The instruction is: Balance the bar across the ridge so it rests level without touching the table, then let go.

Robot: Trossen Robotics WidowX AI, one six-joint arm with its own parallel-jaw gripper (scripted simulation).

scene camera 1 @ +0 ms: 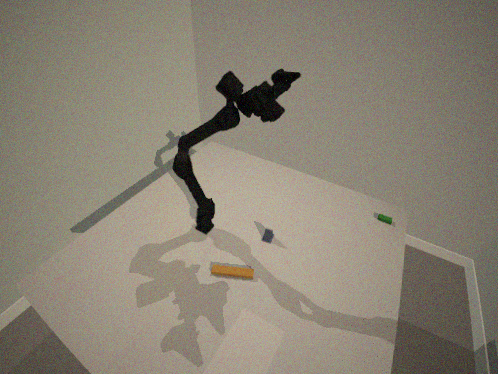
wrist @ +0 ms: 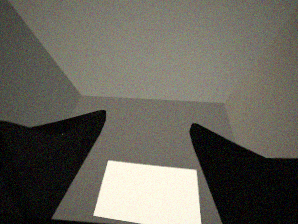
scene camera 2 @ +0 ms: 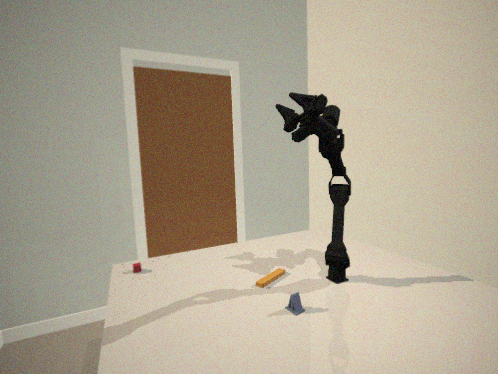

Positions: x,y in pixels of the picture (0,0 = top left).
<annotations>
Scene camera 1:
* gripper: 293,80
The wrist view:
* gripper: 149,121
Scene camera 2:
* gripper: 282,99
</annotations>
